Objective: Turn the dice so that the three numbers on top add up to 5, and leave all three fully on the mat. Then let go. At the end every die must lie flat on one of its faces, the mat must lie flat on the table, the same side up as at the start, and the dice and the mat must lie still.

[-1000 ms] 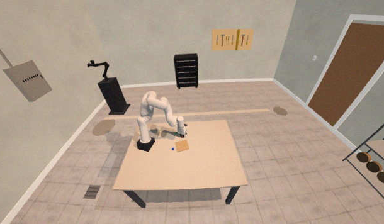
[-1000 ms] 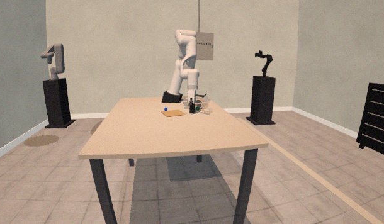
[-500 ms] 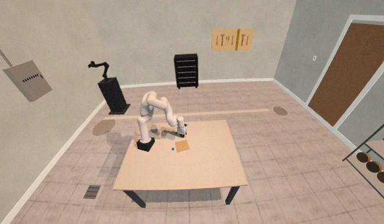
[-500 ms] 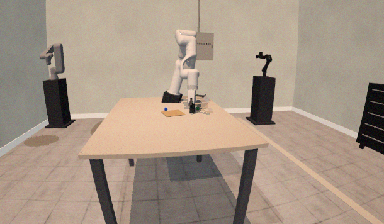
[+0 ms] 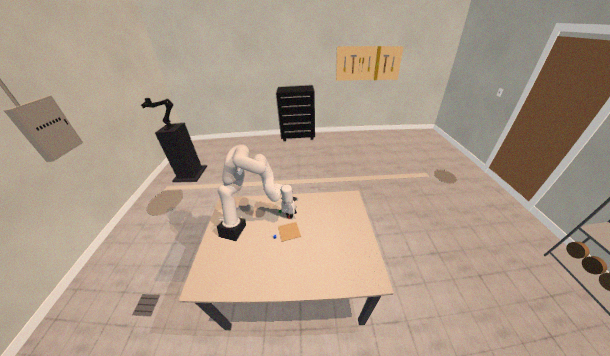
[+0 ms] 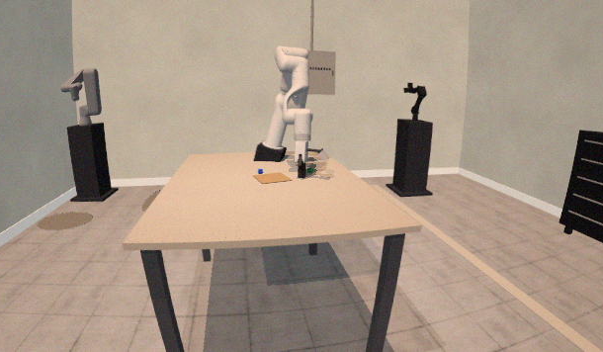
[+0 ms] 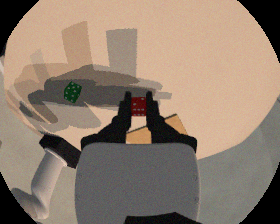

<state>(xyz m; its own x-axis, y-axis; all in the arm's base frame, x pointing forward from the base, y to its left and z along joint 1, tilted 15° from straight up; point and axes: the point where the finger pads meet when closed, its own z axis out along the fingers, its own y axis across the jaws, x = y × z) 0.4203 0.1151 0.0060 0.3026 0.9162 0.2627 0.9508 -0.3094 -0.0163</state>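
The green die lies 8 cm behind my hand, 5 cm to the left of it and 1 cm below it. From my hand the other things lie so: red die 1 cm to the right, 1 cm below; blue die 9 cm behind, 19 cm to the right, 1 cm below; brown mat 1 cm ahead, 14 cm to the right, 2 cm below.
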